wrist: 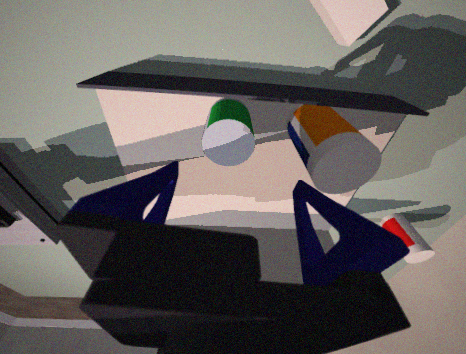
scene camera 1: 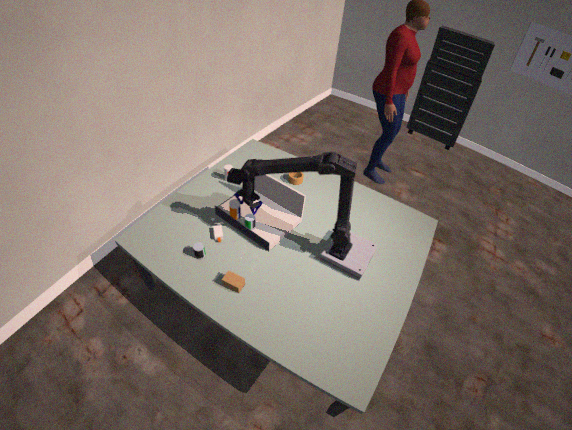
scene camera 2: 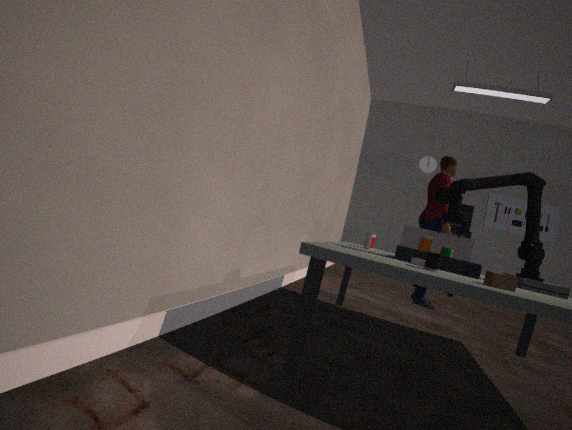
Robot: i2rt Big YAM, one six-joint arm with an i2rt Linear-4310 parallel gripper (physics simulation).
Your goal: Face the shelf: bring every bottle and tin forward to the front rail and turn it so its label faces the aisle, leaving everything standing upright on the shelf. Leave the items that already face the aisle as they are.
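Where they show: gripper, fingertip midpoint: point(wrist: 238, 177) point(scene camera 1: 248, 209) point(scene camera 2: 448, 236); arm's base, origin of the base link: point(scene camera 1: 340, 249) point(scene camera 2: 528, 279).
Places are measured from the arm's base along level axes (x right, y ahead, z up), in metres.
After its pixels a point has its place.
The shelf point(scene camera 1: 268, 242) @(x -0.181, y 0.321, z 0.011 m) point(scene camera 2: 469, 268) @(x -0.179, y 0.367, z -0.015 m) point(wrist: 200, 87) @(x -0.171, y 0.444, z -0.004 m) has a dark front rail and a light floor. A green-labelled tin point(scene camera 1: 249, 222) @(x -0.152, y 0.460, z 0.045 m) point(scene camera 2: 446, 252) @(x -0.156, y 0.480, z 0.033 m) point(wrist: 230, 112) @(x -0.156, y 0.478, z 0.037 m) with a grey top stands upright close behind the rail, its green side towards the rail. A larger orange-labelled bottle point(scene camera 1: 234, 209) @(x -0.144, y 0.565, z 0.071 m) point(scene camera 2: 425, 244) @(x -0.152, y 0.584, z 0.047 m) point(wrist: 327, 125) @(x -0.149, y 0.570, z 0.058 m) stands upright beside it, also near the rail; its orange side faces the rail and a blue strip shows on its side. My gripper point(scene camera 1: 247, 205) @(x -0.132, y 0.484, z 0.112 m) point(wrist: 238, 177) @(x -0.132, y 0.484, z 0.112 m) is open and empty, above the shelf and behind both items.
On the table stand a red-and-white can point(scene camera 1: 228, 171) @(x 0.132, y 0.843, z 0.029 m) point(scene camera 2: 372, 242) @(x 0.134, y 0.844, z -0.006 m) point(wrist: 400, 232) @(x 0.135, y 0.843, z -0.006 m), a white box point(scene camera 1: 217, 231) @(x -0.254, y 0.599, z -0.025 m) point(wrist: 352, 17) @(x -0.232, y 0.608, z -0.025 m), a dark tin point(scene camera 1: 199, 251) @(x -0.430, y 0.563, z 0.009 m) and an orange-brown block point(scene camera 1: 233, 281) @(x -0.458, y 0.326, z -0.004 m) point(scene camera 2: 500, 281) @(x -0.480, y 0.348, z -0.028 m). An orange ring-shaped bowl point(scene camera 1: 296, 181) @(x 0.363, y 0.476, z -0.023 m) lies behind the shelf's grey back panel point(scene camera 1: 281, 194) @(x 0.108, y 0.433, z 0.067 m).
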